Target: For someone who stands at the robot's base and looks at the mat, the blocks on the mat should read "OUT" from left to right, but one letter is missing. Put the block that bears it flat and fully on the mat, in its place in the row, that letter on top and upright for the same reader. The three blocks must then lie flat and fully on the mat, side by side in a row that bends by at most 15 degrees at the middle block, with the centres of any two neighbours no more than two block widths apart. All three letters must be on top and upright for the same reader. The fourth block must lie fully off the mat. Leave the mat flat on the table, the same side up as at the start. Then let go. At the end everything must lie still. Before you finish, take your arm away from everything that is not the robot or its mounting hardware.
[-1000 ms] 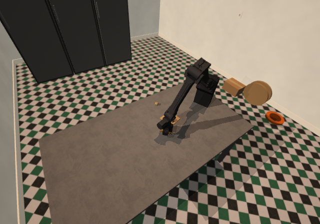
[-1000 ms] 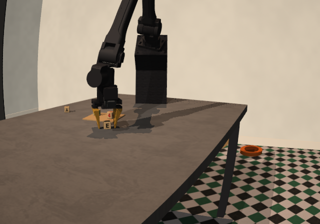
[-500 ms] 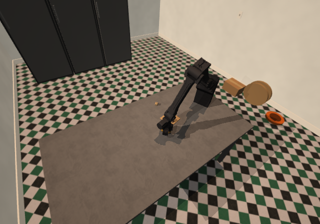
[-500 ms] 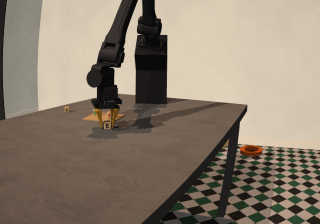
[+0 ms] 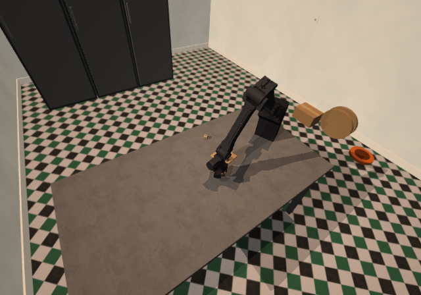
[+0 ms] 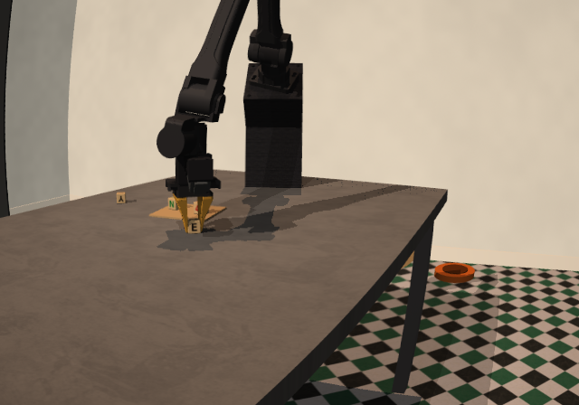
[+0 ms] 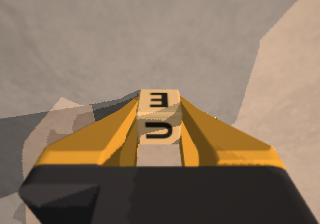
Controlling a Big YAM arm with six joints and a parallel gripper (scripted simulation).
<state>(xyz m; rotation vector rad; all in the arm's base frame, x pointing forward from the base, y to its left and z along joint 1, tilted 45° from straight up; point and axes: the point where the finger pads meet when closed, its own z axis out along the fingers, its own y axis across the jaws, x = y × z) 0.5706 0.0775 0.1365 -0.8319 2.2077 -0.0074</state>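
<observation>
Now: hand 13 cm past the tan mat, 12 cm to the left of it and 1 cm above it.
</observation>
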